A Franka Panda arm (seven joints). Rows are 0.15 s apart.
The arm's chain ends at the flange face. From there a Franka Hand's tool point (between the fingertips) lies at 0.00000 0.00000 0.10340 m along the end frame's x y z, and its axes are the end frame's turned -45 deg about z.
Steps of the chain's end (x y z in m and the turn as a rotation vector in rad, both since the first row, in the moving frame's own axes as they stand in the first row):
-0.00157, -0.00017, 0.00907, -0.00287, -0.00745, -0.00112
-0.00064, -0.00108, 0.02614, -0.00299, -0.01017, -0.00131
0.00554, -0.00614, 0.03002, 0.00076, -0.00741, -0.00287
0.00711, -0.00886, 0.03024, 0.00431, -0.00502, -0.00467
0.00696, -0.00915, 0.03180, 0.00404, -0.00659, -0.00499
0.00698, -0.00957, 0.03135, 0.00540, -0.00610, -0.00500
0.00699, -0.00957, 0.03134, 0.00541, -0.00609, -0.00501
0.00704, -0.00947, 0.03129, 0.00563, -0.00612, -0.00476
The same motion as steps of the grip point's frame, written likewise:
-0.00174, -0.00156, 0.00907, 0.00324, -0.00730, -0.00112
-0.00065, -0.00174, 0.02613, 0.00508, -0.00931, -0.00131
0.00777, -0.00102, 0.03002, 0.00578, -0.00470, -0.00287
0.01124, -0.00192, 0.03024, 0.00660, -0.00050, -0.00467
0.01120, -0.00233, 0.03180, 0.00752, -0.00180, -0.00499
0.01165, -0.00267, 0.03135, 0.00813, -0.00049, -0.00500
0.01166, -0.00267, 0.03134, 0.00813, -0.00048, -0.00501
0.01164, -0.00258, 0.03129, 0.00831, -0.00035, -0.00476

